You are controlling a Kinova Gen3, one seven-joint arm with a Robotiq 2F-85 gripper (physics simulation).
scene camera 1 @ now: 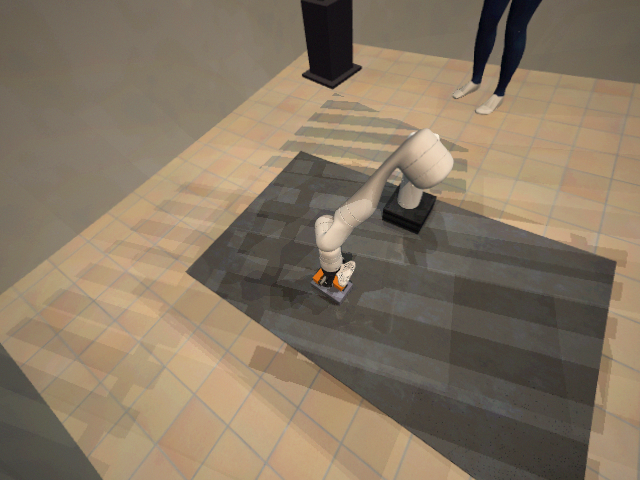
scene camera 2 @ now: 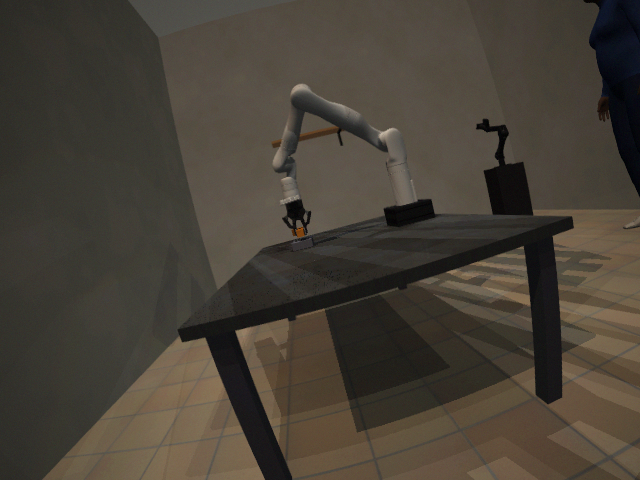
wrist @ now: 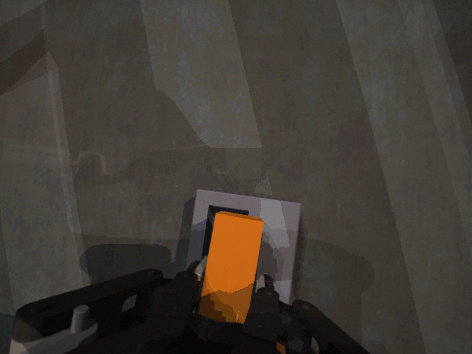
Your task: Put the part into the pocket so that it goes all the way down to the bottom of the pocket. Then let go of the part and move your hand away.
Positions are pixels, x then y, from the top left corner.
My gripper (wrist: 231,273) holds an orange part (wrist: 231,266); nothing else touches it.
